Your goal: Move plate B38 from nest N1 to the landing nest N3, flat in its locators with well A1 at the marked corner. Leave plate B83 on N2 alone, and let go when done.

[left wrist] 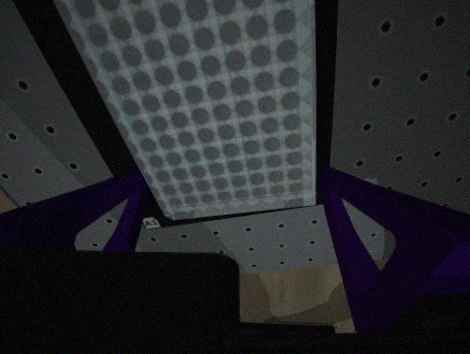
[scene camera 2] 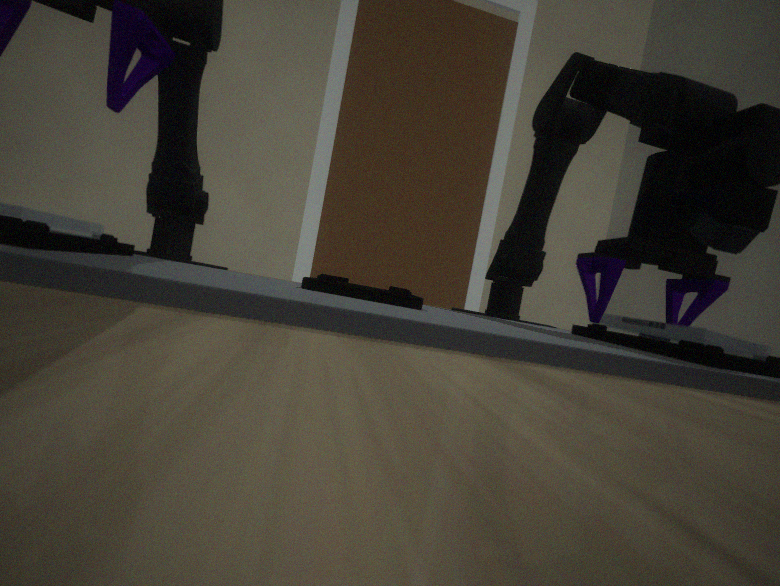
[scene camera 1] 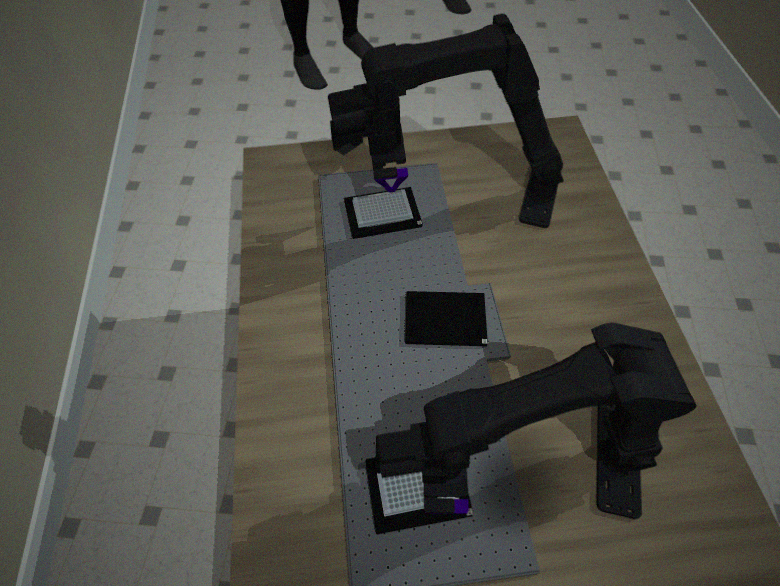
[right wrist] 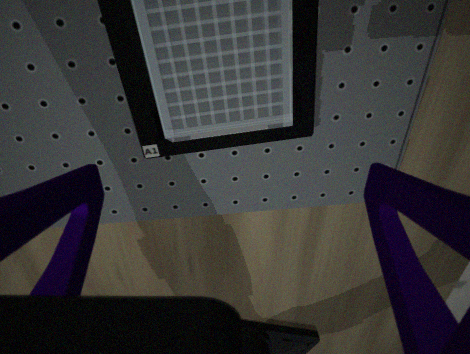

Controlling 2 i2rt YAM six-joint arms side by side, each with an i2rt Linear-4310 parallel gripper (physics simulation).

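A clear round-well plate lies in a black nest at the bottom in scene camera 1. A square-well plate lies in the upper nest. I cannot read B38, B83 or the nest numbers. The middle nest is empty, its white corner mark at lower right. My left gripper is open, fingertips low on either side of the round-well plate's A1 end. My right gripper is open, above and short of the square-well plate's A1 end.
The nests stand on a grey perforated board on a wooden table. The left arm reaches over the board and hides part of the lower plate. The right arm arches over the table's far end. Dark legs stand beyond it.
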